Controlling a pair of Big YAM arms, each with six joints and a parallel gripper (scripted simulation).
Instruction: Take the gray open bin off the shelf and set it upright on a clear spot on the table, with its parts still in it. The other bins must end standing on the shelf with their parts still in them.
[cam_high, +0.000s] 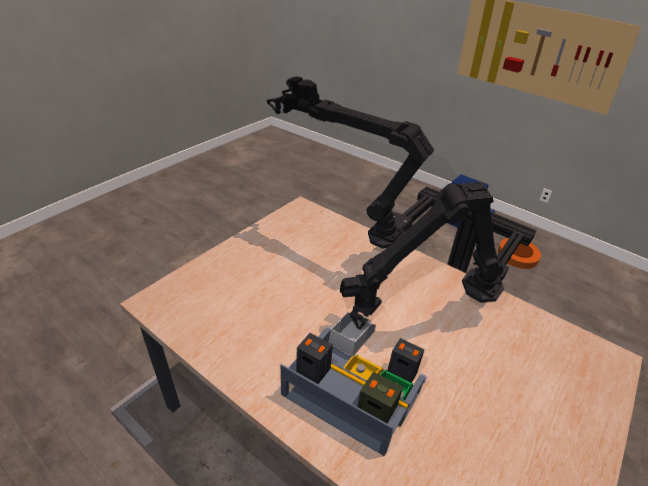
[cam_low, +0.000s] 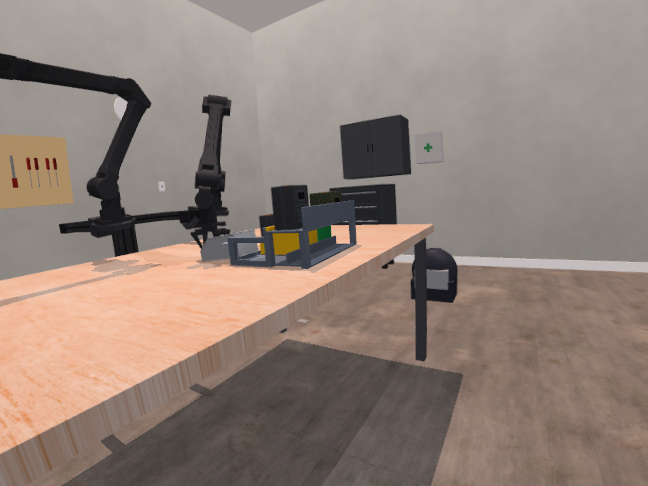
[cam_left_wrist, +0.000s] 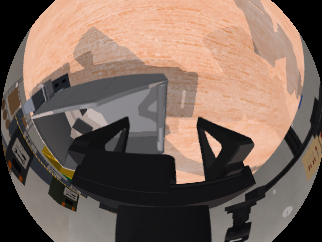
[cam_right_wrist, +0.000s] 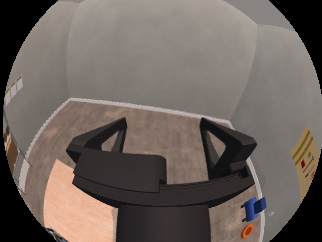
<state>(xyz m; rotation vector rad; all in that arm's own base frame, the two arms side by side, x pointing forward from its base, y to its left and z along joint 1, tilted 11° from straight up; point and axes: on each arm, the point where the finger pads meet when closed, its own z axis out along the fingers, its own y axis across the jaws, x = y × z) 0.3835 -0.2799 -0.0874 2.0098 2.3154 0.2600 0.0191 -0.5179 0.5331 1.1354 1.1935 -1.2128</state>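
The gray open bin is 8 cm ahead of my left hand, 1 cm to the left of it and 1 cm above it. Also, from my left hand: yellow bin: 23 cm ahead, 15 cm to the left, 1 cm above; gray shelf: 26 cm ahead, 15 cm to the left, 3 cm above; green bin: 21 cm ahead, 26 cm to the left, 1 cm above.
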